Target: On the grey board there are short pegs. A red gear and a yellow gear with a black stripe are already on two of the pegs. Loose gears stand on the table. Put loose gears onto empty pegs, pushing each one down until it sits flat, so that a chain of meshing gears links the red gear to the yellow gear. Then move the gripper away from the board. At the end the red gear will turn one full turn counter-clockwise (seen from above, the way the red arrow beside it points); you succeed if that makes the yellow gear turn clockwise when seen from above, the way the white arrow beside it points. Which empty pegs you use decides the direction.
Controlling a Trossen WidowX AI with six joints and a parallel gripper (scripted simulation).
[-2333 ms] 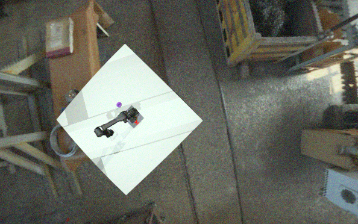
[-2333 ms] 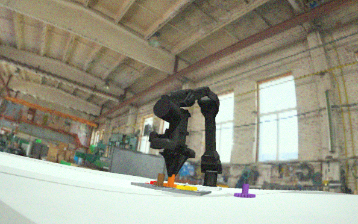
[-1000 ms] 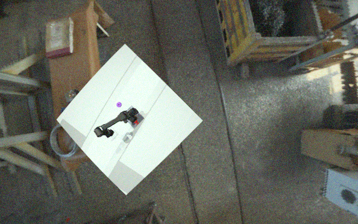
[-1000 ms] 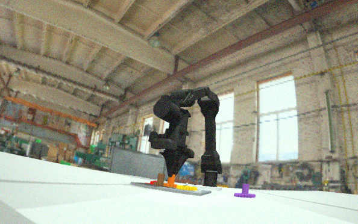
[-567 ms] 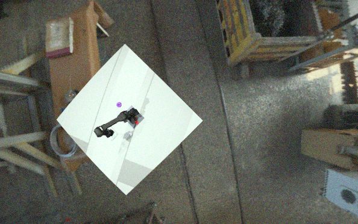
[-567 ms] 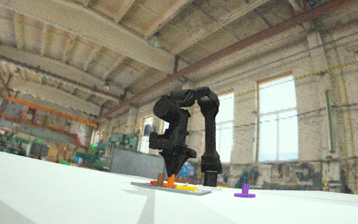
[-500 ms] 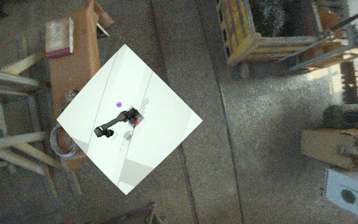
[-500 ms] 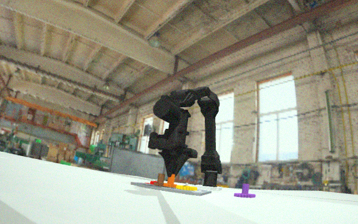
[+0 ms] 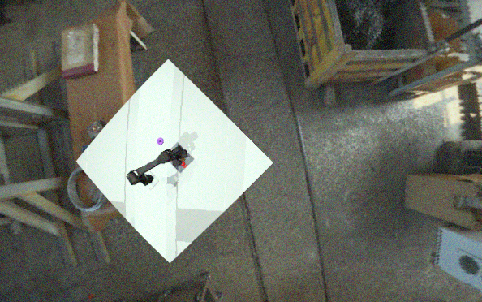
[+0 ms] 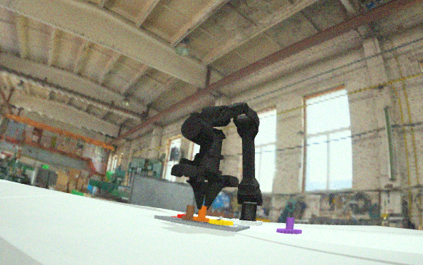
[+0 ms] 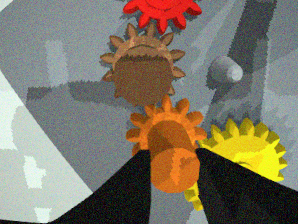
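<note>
Now: the orange gear 1 cm below my gripper tip. Round my gripper tip: brown gear: 3 cm to the right, 2 cm below, 1 cm behind; board: 4 cm below, 2 cm behind, 1 cm to the left; yellow gear: 5 cm to the left, 2 cm below, 1 cm behind.
</note>
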